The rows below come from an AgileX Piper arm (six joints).
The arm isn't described. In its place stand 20 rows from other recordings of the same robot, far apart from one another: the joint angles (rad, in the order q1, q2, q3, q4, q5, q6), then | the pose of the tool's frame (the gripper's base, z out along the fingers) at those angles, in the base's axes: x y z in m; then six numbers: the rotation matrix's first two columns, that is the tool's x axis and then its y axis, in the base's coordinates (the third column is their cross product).
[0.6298 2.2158 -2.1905 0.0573 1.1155 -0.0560] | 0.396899 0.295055 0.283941 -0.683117 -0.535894 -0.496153 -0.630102 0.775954 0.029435
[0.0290 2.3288 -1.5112 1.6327 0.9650 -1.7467] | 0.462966 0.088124 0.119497 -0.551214 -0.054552 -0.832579 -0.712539 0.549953 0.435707
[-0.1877 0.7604 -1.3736 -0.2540 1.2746 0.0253] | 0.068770 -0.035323 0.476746 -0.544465 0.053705 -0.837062 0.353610 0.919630 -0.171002
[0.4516 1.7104 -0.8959 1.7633 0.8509 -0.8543] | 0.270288 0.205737 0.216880 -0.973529 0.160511 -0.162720 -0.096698 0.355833 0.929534
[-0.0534 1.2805 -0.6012 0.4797 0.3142 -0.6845] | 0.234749 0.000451 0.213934 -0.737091 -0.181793 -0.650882 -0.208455 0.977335 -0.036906
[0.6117 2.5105 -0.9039 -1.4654 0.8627 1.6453] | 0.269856 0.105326 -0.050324 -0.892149 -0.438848 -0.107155 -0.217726 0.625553 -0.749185
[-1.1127 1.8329 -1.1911 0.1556 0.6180 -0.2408] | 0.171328 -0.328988 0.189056 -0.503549 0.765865 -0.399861 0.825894 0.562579 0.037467
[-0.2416 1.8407 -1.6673 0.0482 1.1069 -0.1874] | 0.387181 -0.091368 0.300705 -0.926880 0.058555 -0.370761 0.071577 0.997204 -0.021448
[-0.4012 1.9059 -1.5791 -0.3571 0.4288 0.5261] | 0.409222 -0.187962 0.284768 -0.444505 0.400996 -0.801011 0.592913 0.801999 0.072465
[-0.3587 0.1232 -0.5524 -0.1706 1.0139 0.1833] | 0.005787 -0.016176 0.296502 -0.396462 0.246252 -0.884408 0.505181 0.862903 0.013802
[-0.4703 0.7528 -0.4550 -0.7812 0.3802 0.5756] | 0.120923 -0.088146 0.272222 -0.519275 0.082268 -0.850638 0.564117 0.780695 -0.268864
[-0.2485 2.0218 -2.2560 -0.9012 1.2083 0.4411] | 0.406306 -0.171926 0.420490 -0.610804 0.168977 -0.773540 0.722679 0.518138 -0.457458
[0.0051 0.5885 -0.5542 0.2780 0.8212 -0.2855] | 0.100986 0.018795 0.286415 -0.663547 -0.094795 -0.742104 -0.214998 0.974259 0.067789
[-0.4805 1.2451 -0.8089 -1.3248 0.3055 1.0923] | 0.225962 -0.147718 0.301885 -0.505846 0.027156 -0.862196 0.580940 0.749584 -0.317226
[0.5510 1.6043 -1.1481 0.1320 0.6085 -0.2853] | 0.286860 0.184306 0.258988 -0.595306 -0.571637 -0.564661 -0.673302 0.738407 -0.037687
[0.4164 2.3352 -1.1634 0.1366 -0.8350 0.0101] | 0.413027 0.172621 0.065919 -0.260740 -0.004442 -0.965399 -0.287977 0.954821 0.073385
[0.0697 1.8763 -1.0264 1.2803 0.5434 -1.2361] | 0.361219 0.070408 0.159811 -0.801596 -0.057113 -0.595133 -0.355402 0.845975 0.397512
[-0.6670 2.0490 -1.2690 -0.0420 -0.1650 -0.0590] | 0.353814 -0.277788 0.166876 -0.455350 0.230927 -0.859843 0.571160 0.816616 -0.083154
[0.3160 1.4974 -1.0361 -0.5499 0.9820 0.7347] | 0.281002 0.050267 0.257779 -0.900368 0.080349 -0.427647 0.211720 0.939515 -0.269232
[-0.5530 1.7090 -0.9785 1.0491 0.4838 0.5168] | 0.310958 -0.148811 0.199372 0.227339 0.933160 0.278442 0.680879 -0.356738 0.639642
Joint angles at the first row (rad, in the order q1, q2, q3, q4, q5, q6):
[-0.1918, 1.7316, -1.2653, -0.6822, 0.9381, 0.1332]
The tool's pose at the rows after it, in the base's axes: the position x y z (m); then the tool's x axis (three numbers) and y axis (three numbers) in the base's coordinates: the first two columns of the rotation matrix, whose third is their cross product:
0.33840 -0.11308 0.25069 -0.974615 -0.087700 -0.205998 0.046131 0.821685 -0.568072
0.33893 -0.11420 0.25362 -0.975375 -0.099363 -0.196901 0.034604 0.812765 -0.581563
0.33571 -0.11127 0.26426 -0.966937 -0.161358 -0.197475 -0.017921 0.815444 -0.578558
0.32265 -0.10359 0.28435 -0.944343 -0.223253 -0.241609 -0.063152 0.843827 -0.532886
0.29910 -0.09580 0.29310 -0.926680 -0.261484 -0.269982 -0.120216 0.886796 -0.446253
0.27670 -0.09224 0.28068 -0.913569 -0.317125 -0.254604 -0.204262 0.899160 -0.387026
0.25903 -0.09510 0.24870 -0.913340 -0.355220 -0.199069 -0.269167 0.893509 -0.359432
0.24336 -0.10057 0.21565 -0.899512 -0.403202 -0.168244 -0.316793 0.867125 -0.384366
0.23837 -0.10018 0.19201 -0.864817 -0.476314 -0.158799 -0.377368 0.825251 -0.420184
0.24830 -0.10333 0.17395 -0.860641 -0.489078 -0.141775 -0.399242 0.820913 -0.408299
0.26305 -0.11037 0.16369 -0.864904 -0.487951 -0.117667 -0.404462 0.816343 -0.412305
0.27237 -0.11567 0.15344 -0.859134 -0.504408 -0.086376 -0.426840 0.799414 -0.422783
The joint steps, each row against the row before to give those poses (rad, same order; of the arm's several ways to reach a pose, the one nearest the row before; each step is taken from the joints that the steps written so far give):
[0.0000, 0.0000, 0.0000, -0.0065, -0.0038, 0.0000]
[0.0000, 0.0000, -0.0093, -0.0118, 0.0095, -0.0126]
[0.0000, -0.0326, -0.0014, 0.0323, -0.0122, -0.0866]
[-0.0073, -0.0822, 0.0143, 0.1160, -0.0206, -0.1349]
[-0.0262, -0.0958, 0.0598, 0.1723, -0.0048, -0.1616]
[-0.0336, -0.0658, 0.1078, 0.1142, -0.0315, -0.1492]
[-0.0355, -0.0141, 0.1359, 0.0210, -0.0720, -0.0781]
[-0.0355, 0.0000, 0.1430, -0.0528, -0.1449, -0.0253]
[-0.0054, 0.0212, 0.0918, -0.0708, -0.1421, -0.0034]
[0.0000, 0.0802, -0.0043, -0.0335, -0.0536, 0.0238]
[-0.0001, 0.0804, -0.0465, -0.0597, -0.0114, 0.0525]
[0.0001, 0.0604, -0.0261, -0.0725, -0.0140, 0.0438]

